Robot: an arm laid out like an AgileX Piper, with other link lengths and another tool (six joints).
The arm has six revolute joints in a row. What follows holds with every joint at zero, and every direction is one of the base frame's.
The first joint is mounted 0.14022 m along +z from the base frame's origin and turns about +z.
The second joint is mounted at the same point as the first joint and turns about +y.
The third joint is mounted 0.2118 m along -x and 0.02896 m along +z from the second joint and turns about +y.
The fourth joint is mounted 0.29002 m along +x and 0.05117 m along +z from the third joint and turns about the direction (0.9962, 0, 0.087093).
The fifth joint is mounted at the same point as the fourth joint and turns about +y.
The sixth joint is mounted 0.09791 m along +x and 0.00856 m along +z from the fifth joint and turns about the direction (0.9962, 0, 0.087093).
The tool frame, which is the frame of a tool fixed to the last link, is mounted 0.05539 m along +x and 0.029 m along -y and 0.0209 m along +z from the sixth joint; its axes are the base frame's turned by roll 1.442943, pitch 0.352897 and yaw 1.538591 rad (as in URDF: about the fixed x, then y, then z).
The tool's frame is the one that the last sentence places.
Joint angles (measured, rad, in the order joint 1, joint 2, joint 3, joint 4, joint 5, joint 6), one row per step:
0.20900, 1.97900, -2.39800, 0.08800, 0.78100, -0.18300
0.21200, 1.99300, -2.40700, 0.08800, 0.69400, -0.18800
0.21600, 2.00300, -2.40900, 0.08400, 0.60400, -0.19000
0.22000, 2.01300, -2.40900, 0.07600, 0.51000, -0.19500
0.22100, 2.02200, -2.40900, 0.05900, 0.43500, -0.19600
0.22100, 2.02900, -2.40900, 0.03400, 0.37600, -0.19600
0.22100, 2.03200, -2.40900, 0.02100, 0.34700, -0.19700
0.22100, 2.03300, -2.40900, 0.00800, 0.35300, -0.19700
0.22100, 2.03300, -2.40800, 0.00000, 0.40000, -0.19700
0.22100, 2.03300, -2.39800, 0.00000, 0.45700, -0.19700
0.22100, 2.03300, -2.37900, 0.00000, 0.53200, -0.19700
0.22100, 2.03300, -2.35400, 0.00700, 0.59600, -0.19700
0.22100, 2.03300, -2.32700, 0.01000, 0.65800, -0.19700
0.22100, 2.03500, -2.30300, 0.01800, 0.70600, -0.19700
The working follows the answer.
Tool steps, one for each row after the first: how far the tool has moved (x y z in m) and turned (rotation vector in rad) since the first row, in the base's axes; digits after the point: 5 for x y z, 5 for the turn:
0.00449, 0.00162, 0.01008, 0.01598, -0.08039, -0.00255
0.00763, 0.00306, 0.01990, 0.03151, -0.16070, -0.00694
0.00997, 0.00417, 0.02963, 0.04115, -0.24453, -0.01246
0.01159, 0.00339, 0.03690, 0.04121, -0.31202, -0.02248
0.01234, 0.00204, 0.04281, 0.03066, -0.36767, -0.03363
0.01234, 0.00146, 0.04596, 0.02374, -0.39592, -0.03866
0.01288, 0.00115, 0.04481, 0.00978, -0.39196, -0.04180
0.01463, 0.00127, 0.03740, -0.00918, -0.34710, -0.04186
0.01780, 0.00198, 0.02453, -0.02504, -0.28204, -0.03893
0.02178, 0.00287, 0.00503, -0.04717, -0.19074, -0.03477
0.02515, 0.00413, -0.01551, -0.06162, -0.10285, -0.02830
0.02740, 0.00494, -0.03651, -0.07966, -0.01578, -0.02306
0.02894, 0.00605, -0.05522, -0.08961, 0.05771, -0.01654

Tool pose at each row, in the base's axes (x y z in m, rotation vector in rad; rounded; the steps above come from the unrounded poses):
0.50330, 0.08916, 0.46429, 0.77581, 1.76502, 0.97757
0.50779, 0.09078, 0.47438, 0.73866, 1.68856, 1.00870
0.51092, 0.09222, 0.48419, 0.70267, 1.61101, 1.03623
0.51327, 0.09333, 0.49392, 0.66185, 1.53179, 1.05636
0.51488, 0.09255, 0.50119, 0.62893, 1.46804, 1.06072
0.51563, 0.09120, 0.50710, 0.59799, 1.41810, 1.05231
0.51564, 0.09062, 0.51025, 0.58097, 1.39364, 1.04689
0.51618, 0.09031, 0.50911, 0.57775, 1.40077, 1.03191
0.51792, 0.09042, 0.50170, 0.59360, 1.44671, 1.00834
0.52110, 0.09114, 0.48882, 0.62085, 1.51033, 0.98539
0.52508, 0.09203, 0.46932, 0.65895, 1.59918, 0.95119
0.52844, 0.09329, 0.44878, 0.69767, 1.68321, 0.92390
0.53070, 0.09409, 0.42778, 0.73453, 1.76674, 0.89038
0.53224, 0.09520, 0.40907, 0.76719, 1.83632, 0.86673

